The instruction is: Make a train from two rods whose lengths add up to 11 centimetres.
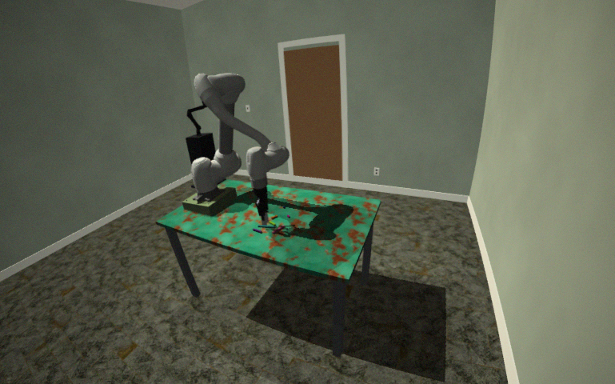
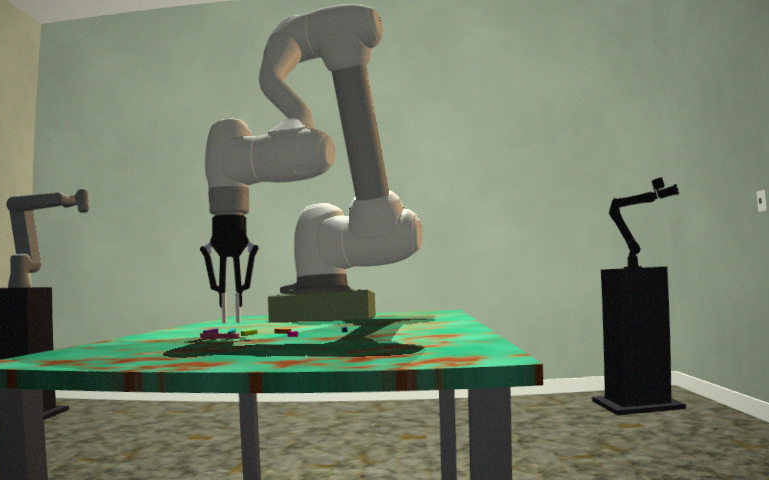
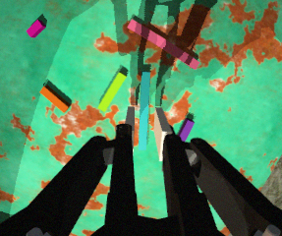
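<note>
The turquoise rod is 5 cm below my hand. Round my hand: purple rod (6 cm to the right, 5 cm below, 3 cm behind); lime rod (5 cm below, 4 cm to the left, 2 cm ahead); pink rod (8 cm ahead, 5 cm below, 1 cm to the right).
</note>
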